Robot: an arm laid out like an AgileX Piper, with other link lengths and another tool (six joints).
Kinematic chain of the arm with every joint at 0, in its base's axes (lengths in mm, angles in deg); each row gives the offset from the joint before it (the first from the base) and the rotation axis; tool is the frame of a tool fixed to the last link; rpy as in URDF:
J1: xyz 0 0 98.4 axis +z
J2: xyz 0 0 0 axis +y
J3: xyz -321.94 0 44.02 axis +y
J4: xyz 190.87 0 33.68 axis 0.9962 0 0.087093
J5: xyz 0 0 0 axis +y
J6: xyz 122.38 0 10.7 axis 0.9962 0 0.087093
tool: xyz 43.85 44 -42.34 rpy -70.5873 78.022 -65.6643
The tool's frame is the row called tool.
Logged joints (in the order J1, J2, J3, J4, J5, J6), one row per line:
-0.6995, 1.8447, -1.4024, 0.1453, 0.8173, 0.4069
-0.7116, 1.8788, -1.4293, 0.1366, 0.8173, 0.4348
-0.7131, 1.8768, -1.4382, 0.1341, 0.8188, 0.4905
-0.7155, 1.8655, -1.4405, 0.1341, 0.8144, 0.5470
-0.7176, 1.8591, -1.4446, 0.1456, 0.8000, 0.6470
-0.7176, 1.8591, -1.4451, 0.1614, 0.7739, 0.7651
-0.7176, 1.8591, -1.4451, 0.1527, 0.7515, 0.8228
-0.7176, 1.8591, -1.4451, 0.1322, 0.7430, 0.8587
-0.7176, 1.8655, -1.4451, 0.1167, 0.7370, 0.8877
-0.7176, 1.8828, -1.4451, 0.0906, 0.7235, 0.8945
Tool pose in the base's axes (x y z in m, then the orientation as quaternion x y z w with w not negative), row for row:
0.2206, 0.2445, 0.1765, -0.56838, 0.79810, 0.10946, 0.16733
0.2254, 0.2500, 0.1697, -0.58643, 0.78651, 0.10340, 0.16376
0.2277, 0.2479, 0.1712, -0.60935, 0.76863, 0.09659, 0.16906
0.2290, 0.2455, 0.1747, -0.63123, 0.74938, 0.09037, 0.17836
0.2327, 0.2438, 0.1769, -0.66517, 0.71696, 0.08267, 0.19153
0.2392, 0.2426, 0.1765, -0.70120, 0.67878, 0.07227, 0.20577
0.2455, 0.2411, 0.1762, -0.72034, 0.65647, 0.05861, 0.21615
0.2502, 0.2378, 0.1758, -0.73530, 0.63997, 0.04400, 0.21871
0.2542, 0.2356, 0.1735, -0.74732, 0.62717, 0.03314, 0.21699
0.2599, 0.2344, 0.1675, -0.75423, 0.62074, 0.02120, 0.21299
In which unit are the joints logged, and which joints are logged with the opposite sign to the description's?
The joints are logged in radians. Opposite sign: J1, J6.
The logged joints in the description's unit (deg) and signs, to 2 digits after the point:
40.08, 105.69, -80.35, 8.33, 46.83, -23.31
40.77, 107.65, -81.89, 7.83, 46.83, -24.91
40.86, 107.53, -82.40, 7.68, 46.91, -28.10
41.00, 106.89, -82.53, 7.68, 46.66, -31.34
41.12, 106.52, -82.77, 8.34, 45.84, -37.07
41.12, 106.52, -82.80, 9.25, 44.34, -43.84
41.12, 106.52, -82.80, 8.75, 43.06, -47.14
41.12, 106.52, -82.80, 7.57, 42.57, -49.20
41.12, 106.89, -82.80, 6.69, 42.23, -50.86
41.12, 107.88, -82.80, 5.19, 41.45, -51.25

